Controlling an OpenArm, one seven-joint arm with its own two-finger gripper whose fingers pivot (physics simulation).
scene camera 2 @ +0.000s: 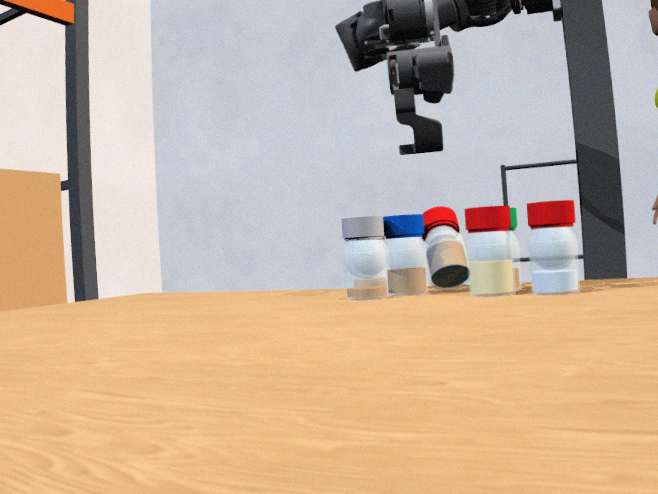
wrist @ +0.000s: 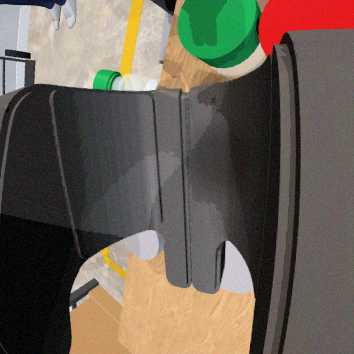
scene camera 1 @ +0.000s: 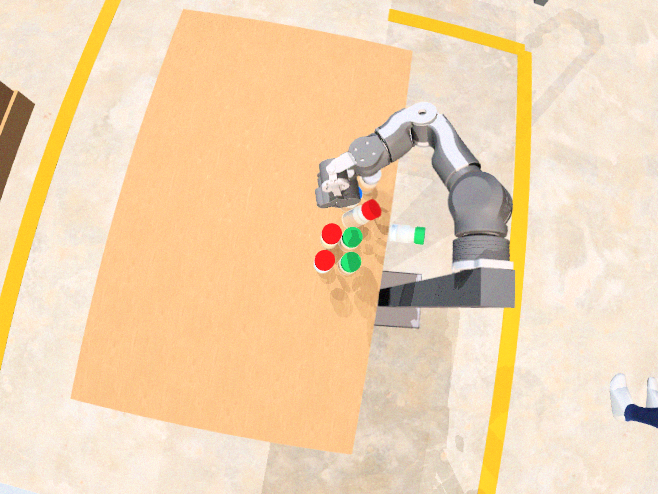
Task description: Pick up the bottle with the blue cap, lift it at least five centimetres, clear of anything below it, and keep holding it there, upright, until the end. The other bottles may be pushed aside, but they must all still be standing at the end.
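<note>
The blue-capped bottle [scene camera 1: 360,194] [scene camera 2: 406,255] looks upright on the table, mostly hidden under the gripper in the first scene view. My gripper [scene camera 2: 420,149] [wrist: 200,190] is shut and empty, high above the bottles. A red-capped bottle [scene camera 1: 362,212] [scene camera 2: 446,248] beside the blue one is tipped, its underside showing. A green-capped bottle [scene camera 1: 406,234] [wrist: 116,81] lies sideways beyond the table's edge; its height is unclear. Two red-capped bottles [scene camera 1: 331,233] [scene camera 1: 324,260] and two green-capped ones [scene camera 1: 351,237] [scene camera 1: 350,262] stand upright.
A grey-white-capped bottle [scene camera 2: 363,257] stands left of the blue one in the second scene view. Two pale caps [wrist: 145,245] [wrist: 237,270] show behind the fingers in the wrist view. The bottles are near the robot-side edge of the table [scene camera 1: 212,239].
</note>
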